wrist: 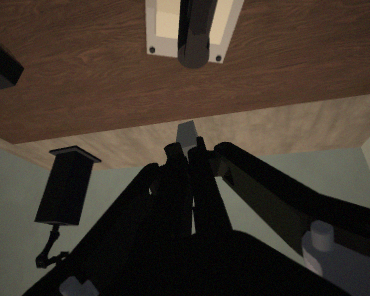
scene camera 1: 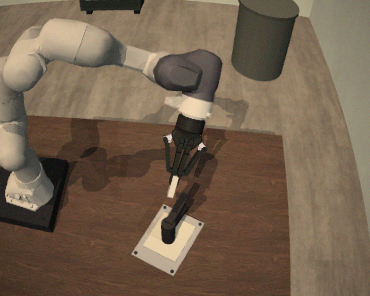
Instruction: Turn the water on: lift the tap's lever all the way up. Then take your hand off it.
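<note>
The black tap (scene camera 1: 168, 233) (wrist: 196, 25) stands on a light plate (scene camera 1: 152, 259) (wrist: 167, 49) with a cream middle. Its dark lever (scene camera 1: 177, 209) runs from the top of the body toward the upper right in the scene view; its exact angle is hard to tell. My gripper (scene camera 1: 172, 186) (wrist: 189, 134) is shut and empty, its pale fingertips together. In the scene view the tips point down, a little above and left of the lever's far end, with a gap between them. In the wrist view the tap's dark rounded end lies beyond the tips.
The tap's plate lies on the brown wooden table (scene camera 1: 100, 250) (wrist: 90, 90). The robot's black base plate (scene camera 1: 58, 200) is at the table's left. A dark grey bin (scene camera 1: 264, 42) stands on the floor behind the table. A dark box (wrist: 65, 190) shows at the wrist view's lower left.
</note>
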